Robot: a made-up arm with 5 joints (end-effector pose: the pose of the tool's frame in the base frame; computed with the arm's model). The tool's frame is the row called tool. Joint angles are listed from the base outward.
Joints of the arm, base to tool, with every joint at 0 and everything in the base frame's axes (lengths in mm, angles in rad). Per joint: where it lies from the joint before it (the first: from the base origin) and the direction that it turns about. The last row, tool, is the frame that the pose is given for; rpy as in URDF.
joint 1: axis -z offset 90.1 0 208.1
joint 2: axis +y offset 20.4 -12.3 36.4
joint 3: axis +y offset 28.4 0 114
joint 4: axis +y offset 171.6 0 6.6
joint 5: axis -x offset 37.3 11.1 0
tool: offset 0 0 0 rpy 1.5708 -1.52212 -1.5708
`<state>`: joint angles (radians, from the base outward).
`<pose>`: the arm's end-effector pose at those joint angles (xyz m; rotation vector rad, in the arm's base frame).
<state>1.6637 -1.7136 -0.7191 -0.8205 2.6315</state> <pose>0.1138 0.2671 0.3589 1.2798 -0.7890 0.7458</pose>
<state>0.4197 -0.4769 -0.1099 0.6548 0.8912</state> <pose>0.2446 -0.0703 0.4568 -0.8923 -1.2209 0.3397</pose>
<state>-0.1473 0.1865 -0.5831 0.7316 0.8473</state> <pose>0.3479 0.0370 0.4114 -0.4088 -1.2106 0.8190</pose>
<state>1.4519 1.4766 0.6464 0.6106 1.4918</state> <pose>0.0910 -0.0179 0.0626 1.1540 0.1430 -0.0078</pose>
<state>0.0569 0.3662 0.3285 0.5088 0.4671</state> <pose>0.3268 -0.0147 0.2012 -0.0869 -0.3589 0.3574</pose>
